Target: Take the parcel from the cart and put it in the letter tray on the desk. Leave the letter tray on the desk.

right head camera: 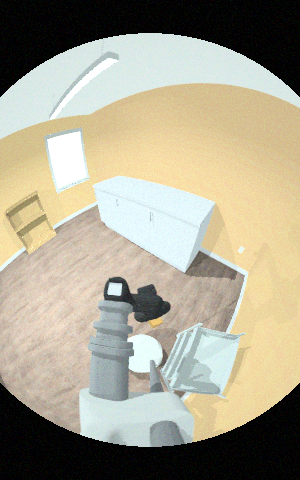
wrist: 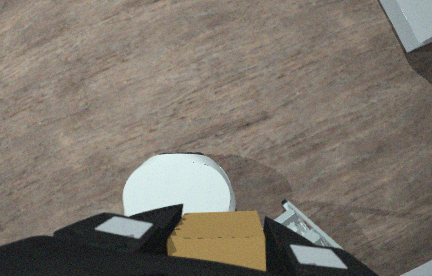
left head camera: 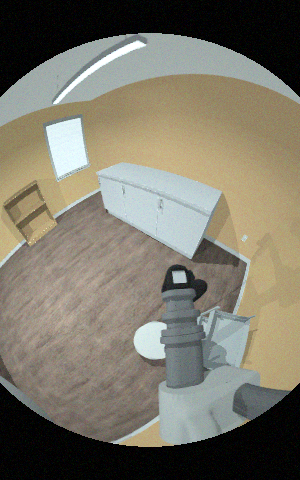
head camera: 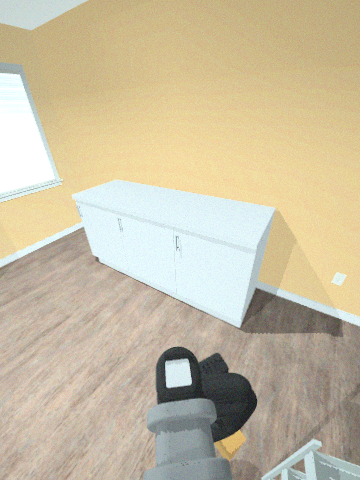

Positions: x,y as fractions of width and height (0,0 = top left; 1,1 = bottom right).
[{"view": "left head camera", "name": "white cart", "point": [0.75,0.69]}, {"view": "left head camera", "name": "white cabinet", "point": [0.58,0.44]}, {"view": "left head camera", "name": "window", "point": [0.22,0.29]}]
